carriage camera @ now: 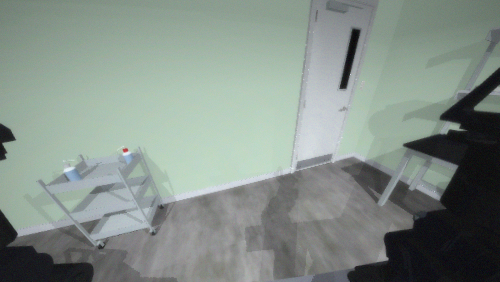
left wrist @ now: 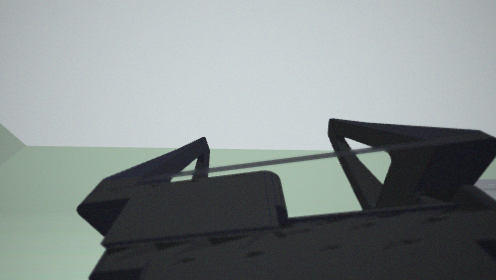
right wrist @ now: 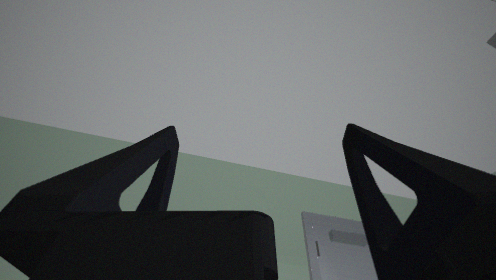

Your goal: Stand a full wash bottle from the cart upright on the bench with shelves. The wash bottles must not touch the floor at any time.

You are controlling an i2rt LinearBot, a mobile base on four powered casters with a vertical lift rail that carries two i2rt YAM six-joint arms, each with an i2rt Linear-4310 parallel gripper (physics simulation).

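Places are measured from the left arm's base along level axes (x ahead, y left, z up), in metres.
Pixels of known places: left gripper, fingertip midpoint: [left wrist: 266, 135]; right gripper, fingertip midpoint: [right wrist: 260, 134].
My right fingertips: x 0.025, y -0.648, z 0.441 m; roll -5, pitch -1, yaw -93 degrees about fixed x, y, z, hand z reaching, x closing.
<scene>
Ahead of a thing's pixels: the offset from my right fingertips to its middle. "*": to the spot under its first point. Level surfaces: height alone.
A grey three-tier cart [carriage camera: 105, 185] stands by the green wall at the left of the carriage view. On its top tier stand a bottle with a whitish top and blue lower part @(dx +0.723, dy +1.565, dz -0.576 m) [carriage camera: 72, 172] at the left, and a bottle with a red cap and blue lower part @(dx +0.906, dy +1.306, dz -0.576 m) [carriage camera: 128, 156] at the right. Both look upright. The dark-topped bench @(dz -0.563 m) [carriage camera: 430, 145] shows partly at the right, with part of its shelves [carriage camera: 465, 94] above. My left gripper [left wrist: 266, 135] is open and empty, pointing up toward the ceiling. My right gripper [right wrist: 260, 134] is open and empty too. Both are far from the bottles.
A closed white door [carriage camera: 327, 85] [right wrist: 320, 260] stands between the cart and the bench. The grey floor @(dz -1.325 m) [carriage camera: 225, 225] stretches in front of the wall. The bench's leg @(* dx +0.760, dy -1.199, dz -0.972 m) [carriage camera: 393, 181] stands at the right. My dark arms cover both lower corners and hide part of the bench.
</scene>
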